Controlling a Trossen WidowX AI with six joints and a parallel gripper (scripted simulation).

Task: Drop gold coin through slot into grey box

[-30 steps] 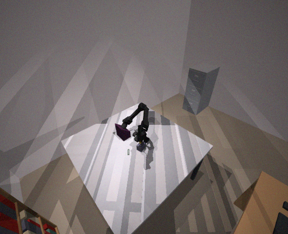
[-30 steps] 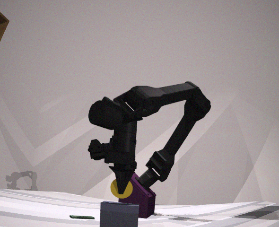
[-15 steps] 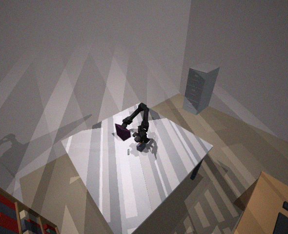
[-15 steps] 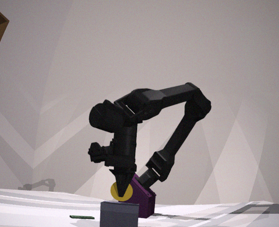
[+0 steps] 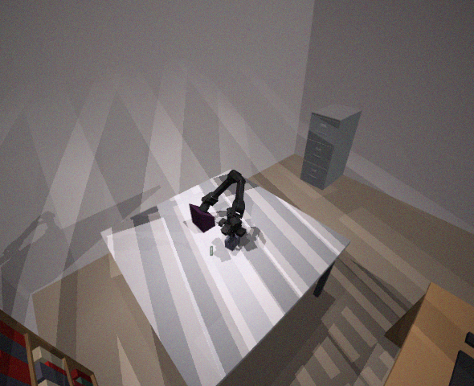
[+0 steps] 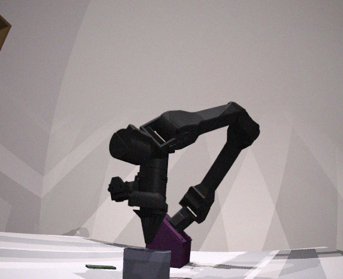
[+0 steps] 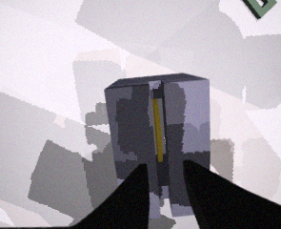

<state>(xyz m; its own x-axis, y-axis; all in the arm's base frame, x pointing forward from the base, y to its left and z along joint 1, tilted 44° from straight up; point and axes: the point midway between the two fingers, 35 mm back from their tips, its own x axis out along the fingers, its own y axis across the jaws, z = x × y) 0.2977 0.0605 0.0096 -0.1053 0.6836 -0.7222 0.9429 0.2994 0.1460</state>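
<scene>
The gold coin lies 50 mm below my gripper tip.
</scene>
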